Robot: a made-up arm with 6 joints.
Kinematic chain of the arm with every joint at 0, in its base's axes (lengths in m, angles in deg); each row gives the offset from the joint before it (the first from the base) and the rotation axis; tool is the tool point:
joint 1: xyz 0 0 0.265 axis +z
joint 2: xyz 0 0 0 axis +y
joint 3: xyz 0 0 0.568 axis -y
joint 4: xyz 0 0 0 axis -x
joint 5: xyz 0.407 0 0 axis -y
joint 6: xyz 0 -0.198 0 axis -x
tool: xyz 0 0 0
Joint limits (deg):
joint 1: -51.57..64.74
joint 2: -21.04..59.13
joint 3: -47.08..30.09
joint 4: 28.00..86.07
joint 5: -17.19..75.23
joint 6: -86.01..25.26
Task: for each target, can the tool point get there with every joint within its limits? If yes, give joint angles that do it. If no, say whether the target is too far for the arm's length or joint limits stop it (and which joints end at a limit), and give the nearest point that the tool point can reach.
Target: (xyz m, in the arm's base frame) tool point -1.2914 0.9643 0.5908
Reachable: no: too far | nearest point 0.1873 0.3652 0.6813 | short by 1.598 m
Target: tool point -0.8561 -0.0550 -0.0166
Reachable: no: joint limits stop it (at a limit: joint 1, joint 2, joint 3, joint 4) | nearest point 0.1509 -0.4715 0.1397 | short by 1.101 m
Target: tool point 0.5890 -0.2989 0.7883
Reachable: yes | joints -23.12 21.54 -4.49 77.28 -0.13 7.60
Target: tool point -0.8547 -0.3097 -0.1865
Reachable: no: joint limits stop it (at a limit: joint 1, joint 2, joint 3, joint 4) | nearest point 0.1509 -0.4715 0.1397 | short by 1.070 m
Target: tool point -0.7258 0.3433 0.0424
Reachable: no: joint limits stop it (at a limit: joint 1, joint 2, joint 3, joint 4) | nearest point 0.2528 0.5039 0.1105 | short by 0.994 m
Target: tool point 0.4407 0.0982 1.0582
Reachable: yes | joints 32.75 6.66 22.57 38.10 54.14 -66.04
